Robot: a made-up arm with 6 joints.
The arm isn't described. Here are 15 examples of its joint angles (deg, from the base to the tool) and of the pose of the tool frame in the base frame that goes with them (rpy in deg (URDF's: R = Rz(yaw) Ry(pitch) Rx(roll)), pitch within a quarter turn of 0, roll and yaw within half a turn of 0; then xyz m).
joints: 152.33 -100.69 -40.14 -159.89 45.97 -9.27
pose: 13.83 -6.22 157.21 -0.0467 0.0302 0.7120
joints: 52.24 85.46 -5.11 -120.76 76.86 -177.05
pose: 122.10 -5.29 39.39 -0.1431 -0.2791 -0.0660
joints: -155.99 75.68 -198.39 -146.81 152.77 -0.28
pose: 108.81 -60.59 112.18 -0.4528 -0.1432 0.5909
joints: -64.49 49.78 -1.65 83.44 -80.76 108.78
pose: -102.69 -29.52 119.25 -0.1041 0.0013 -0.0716
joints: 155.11 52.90 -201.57 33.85 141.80 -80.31
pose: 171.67 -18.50 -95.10 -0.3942 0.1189 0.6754
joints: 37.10 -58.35 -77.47 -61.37 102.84 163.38
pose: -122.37 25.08 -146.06 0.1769 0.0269 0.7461
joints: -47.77 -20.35 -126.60 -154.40 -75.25 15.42
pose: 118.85 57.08 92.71 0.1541 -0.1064 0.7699
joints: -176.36 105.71 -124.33 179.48 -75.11 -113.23
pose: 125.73 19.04 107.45 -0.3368 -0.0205 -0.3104
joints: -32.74 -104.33 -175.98 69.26 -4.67 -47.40
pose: 118.68 64.48 -92.00 -0.6527 0.3387 -0.0535
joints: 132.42 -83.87 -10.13 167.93 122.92 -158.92
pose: 27.49 28.31 -16.25 -0.1904 0.1753 0.4951
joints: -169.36 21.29 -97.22 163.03 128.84 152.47
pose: 4.55 28.61 -7.94 -0.6036 -0.1453 0.4607
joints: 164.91 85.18 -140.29 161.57 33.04 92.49
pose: 93.24 12.54 -94.44 -0.7177 0.1966 -0.0835
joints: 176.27 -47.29 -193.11 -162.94 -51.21 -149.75
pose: 16.78 -0.64 36.09 0.5378 -0.0666 0.5916
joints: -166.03 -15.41 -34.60 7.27 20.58 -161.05
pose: 163.98 25.33 -14.74 -0.4960 -0.1192 0.1417
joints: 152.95 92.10 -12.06 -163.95 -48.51 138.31
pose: -26.77 48.26 -76.04 0.2170 -0.1441 0.0552
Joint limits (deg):
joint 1: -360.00..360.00
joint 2: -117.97..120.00
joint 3: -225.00..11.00
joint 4: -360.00..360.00
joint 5: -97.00..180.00
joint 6: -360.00..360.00
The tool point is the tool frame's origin. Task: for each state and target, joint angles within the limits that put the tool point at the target. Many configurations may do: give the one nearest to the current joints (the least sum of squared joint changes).
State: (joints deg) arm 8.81 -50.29 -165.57 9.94 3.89 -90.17
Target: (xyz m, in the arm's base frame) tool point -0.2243 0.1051 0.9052
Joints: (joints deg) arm -23.46 -20.06 -160.47 -4.02 -32.95 -90.17
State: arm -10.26 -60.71 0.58 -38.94 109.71 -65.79
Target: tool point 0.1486 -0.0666 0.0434
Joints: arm -8.38 -53.64 11.00 -26.58 150.97 -65.79
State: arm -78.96 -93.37 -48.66 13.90 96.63 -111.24
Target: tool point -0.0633 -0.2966 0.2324
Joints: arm -103.60 -76.98 -7.61 4.59 110.76 -111.24
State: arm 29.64 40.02 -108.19 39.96 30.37 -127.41
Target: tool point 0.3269 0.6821 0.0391
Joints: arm 65.05 62.74 -120.22 38.82 30.69 -127.41
